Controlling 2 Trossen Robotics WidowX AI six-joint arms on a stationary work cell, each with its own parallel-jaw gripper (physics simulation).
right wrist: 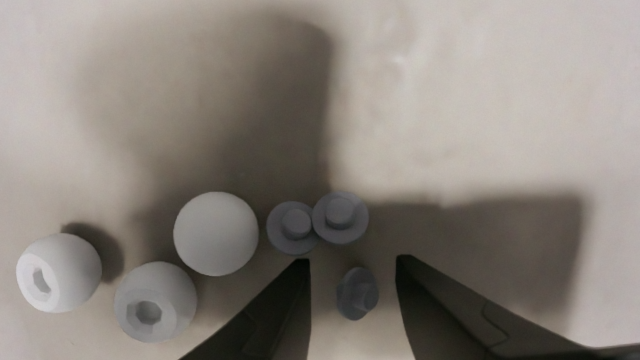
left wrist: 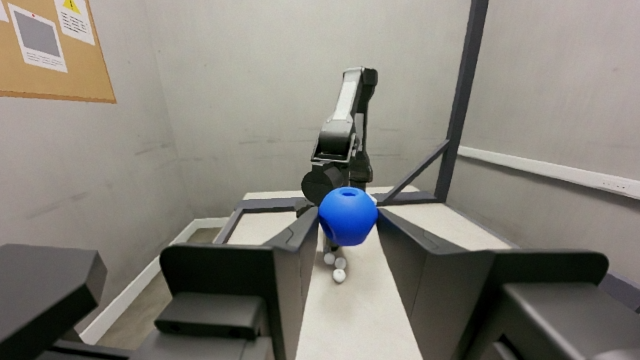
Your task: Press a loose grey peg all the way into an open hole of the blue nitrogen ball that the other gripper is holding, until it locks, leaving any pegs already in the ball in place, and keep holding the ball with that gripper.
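Places are measured from the left arm's base along level axes (x ahead, y left, z up), in centimetres.
Pixels of known places: left gripper, between the fingertips: (left wrist: 347,213); right gripper, between the fingertips: (right wrist: 353,270) (left wrist: 332,247).
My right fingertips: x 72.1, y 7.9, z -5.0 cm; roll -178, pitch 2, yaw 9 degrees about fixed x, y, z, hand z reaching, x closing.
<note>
Behind a point stands the place of what it marks.
The blue nitrogen ball (left wrist: 348,220) @[x 44.1, y 8.1, z 19.7 cm] is clamped between the fingertips of my left gripper (left wrist: 347,213) @[x 46.1, y 8.0, z 19.0 cm]. One hole shows in its top and one low on its left side; no peg shows in either. Its far side is hidden. My right gripper (right wrist: 353,270) @[x 72.1, y 7.9, z -4.9 cm] is open and points down at the table. A tilted loose grey peg (right wrist: 356,295) @[x 72.3, y 7.3, z -4.5 cm] shows between its fingers, with a gap on each side. Two more grey pegs (right wrist: 296,225) @[x 70.4, y 9.3, z -4.4 cm] (right wrist: 340,216) @[x 71.5, y 9.7, z -4.4 cm] stand side by side, touching, just beyond the fingertips.
Three white balls (right wrist: 216,233) @[x 68.4, y 9.1, z -3.7 cm] (right wrist: 155,302) @[x 66.7, y 6.8, z -3.7 cm] (right wrist: 59,273) @[x 63.9, y 7.3, z -3.5 cm] lie left of the pegs; in the left wrist view they are small white balls (left wrist: 339,275) @[x 63.1, y 6.7, z -4.2 cm] below the blue ball. The right arm (left wrist: 342,130) @[x 71.0, y 6.6, z 22.6 cm] rises behind the blue ball. A dark frame post (left wrist: 460,100) @[x 98.7, y -32.8, z 30.5 cm] stands at the right.
</note>
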